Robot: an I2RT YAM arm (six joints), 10 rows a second.
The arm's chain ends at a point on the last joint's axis. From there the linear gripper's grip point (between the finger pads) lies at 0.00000 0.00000 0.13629 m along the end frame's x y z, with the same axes.
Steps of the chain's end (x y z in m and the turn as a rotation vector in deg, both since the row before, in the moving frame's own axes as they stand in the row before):
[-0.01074 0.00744 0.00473 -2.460 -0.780 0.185]
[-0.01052 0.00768 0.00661 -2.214 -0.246 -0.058]
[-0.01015 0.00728 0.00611 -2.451 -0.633 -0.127]
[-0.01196 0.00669 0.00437 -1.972 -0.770 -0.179]
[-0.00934 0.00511 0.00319 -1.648 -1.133 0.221]
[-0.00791 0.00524 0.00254 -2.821 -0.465 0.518]
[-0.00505 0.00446 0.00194 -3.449 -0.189 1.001]
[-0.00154 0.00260 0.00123 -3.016 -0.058 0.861]
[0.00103 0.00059 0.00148 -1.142 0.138 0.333]
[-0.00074 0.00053 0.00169 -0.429 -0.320 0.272]
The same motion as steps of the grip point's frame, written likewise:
[-0.01260 0.01329 0.00459 -2.460 -0.780 0.185]
[-0.01110 0.01295 0.00651 -2.214 -0.246 -0.058]
[-0.01165 0.01311 0.00598 -2.451 -0.633 -0.127]
[-0.01378 0.01138 0.00428 -1.972 -0.770 -0.179]
[-0.01204 0.00902 0.00311 -1.648 -1.133 0.221]
[-0.00905 0.01194 0.00237 -2.821 -0.465 0.518]
[-0.00557 0.01265 0.00169 -3.449 -0.189 1.001]
[-0.00173 0.00977 0.00104 -3.016 -0.058 0.861]
[0.00135 0.00331 0.00145 -1.142 0.138 0.333]
[-0.00150 0.00155 0.00168 -0.429 -0.320 0.272]

